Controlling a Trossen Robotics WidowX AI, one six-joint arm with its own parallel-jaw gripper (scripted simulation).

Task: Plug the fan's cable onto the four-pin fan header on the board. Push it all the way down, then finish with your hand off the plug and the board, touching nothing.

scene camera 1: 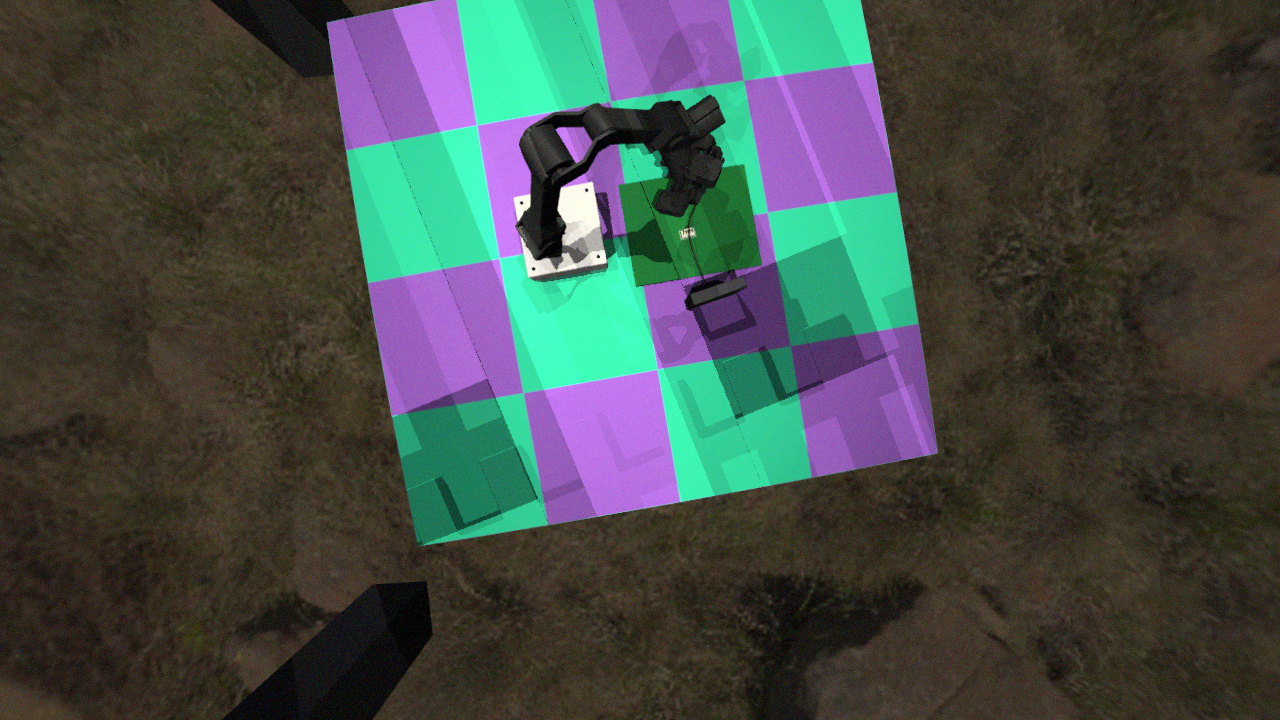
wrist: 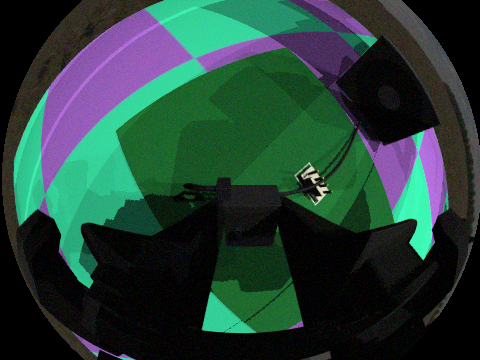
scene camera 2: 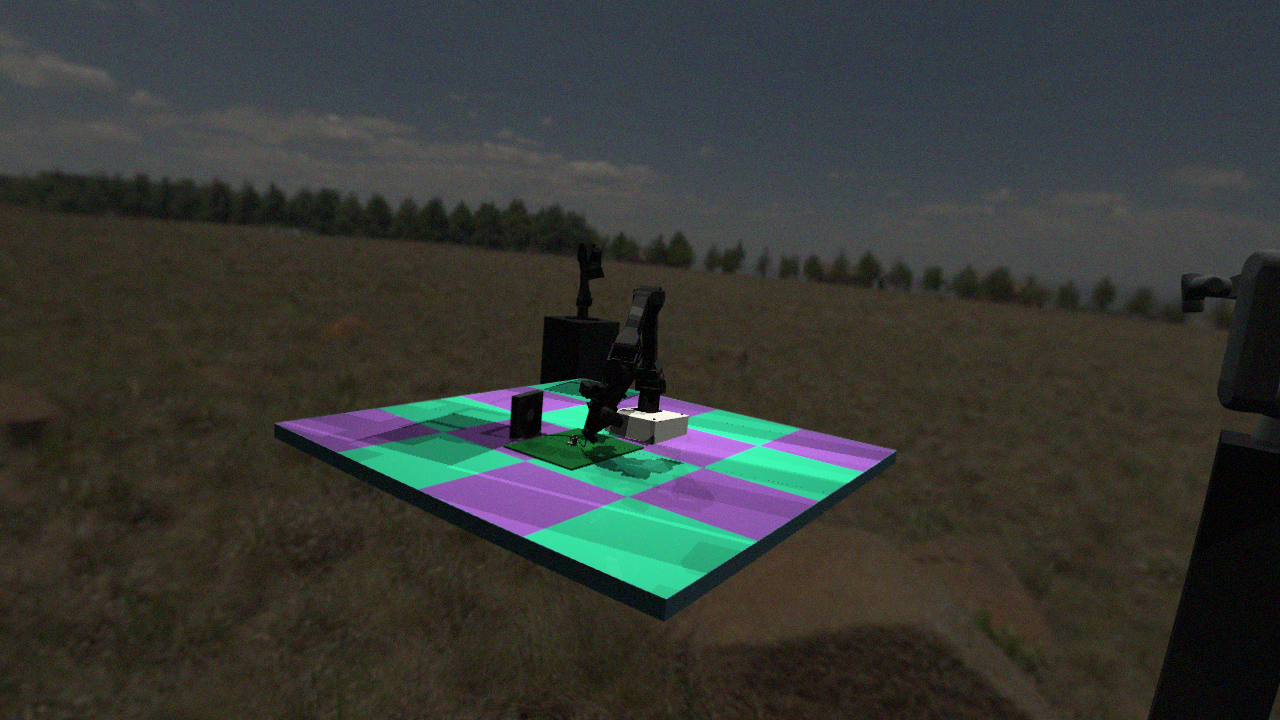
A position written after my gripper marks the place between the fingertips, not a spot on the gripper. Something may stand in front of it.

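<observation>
My gripper is at (scene camera 1: 696, 197), at (wrist: 250, 203) and at (scene camera 2: 586, 434). There's a dark plug (wrist: 251, 212), and a black fan (scene camera 2: 526, 413), which you'd also find at (scene camera 1: 730, 287) and (wrist: 382, 81). I can see a green board (scene camera 1: 657, 253) as well; that board is at (wrist: 260, 120) and (scene camera 2: 551, 449) too.
</observation>
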